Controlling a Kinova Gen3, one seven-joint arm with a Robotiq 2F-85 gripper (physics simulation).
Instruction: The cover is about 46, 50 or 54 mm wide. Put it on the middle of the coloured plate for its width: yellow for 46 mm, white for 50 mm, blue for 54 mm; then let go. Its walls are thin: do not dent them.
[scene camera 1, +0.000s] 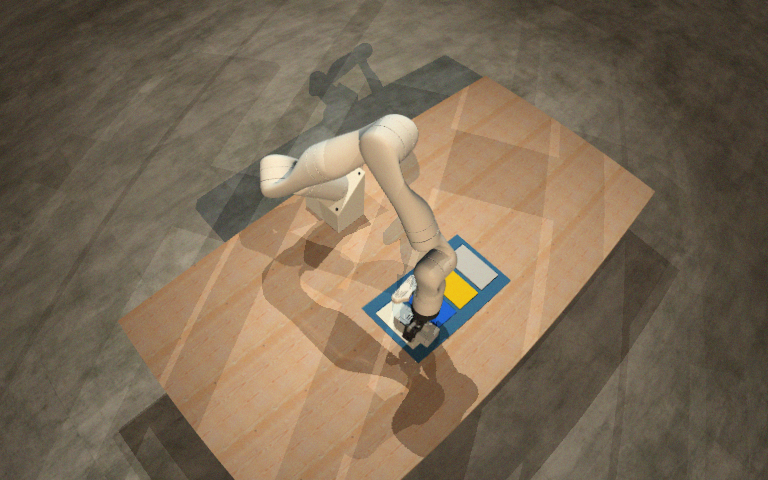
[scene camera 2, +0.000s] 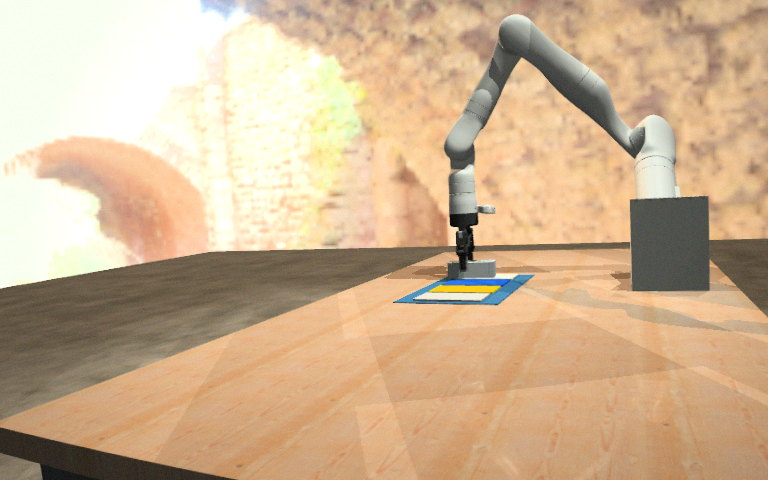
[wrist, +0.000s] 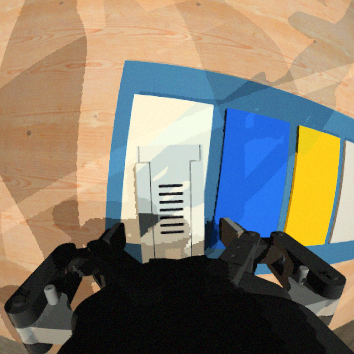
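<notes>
The pale grey cover, with a row of dark slots on top, lies on the cream plate at one end of the row. My gripper is open and empty. Its fingers stand on either side of the cover, low beside its long walls, with a gap on each side in the wrist view. The near end of the cover is hidden by the gripper there. The blue plate, yellow plate and white plate follow in a row.
The plates lie on a blue mat on the wooden table. The arm's base stands at the table's back edge. Arm shadows fall across the table and mat.
</notes>
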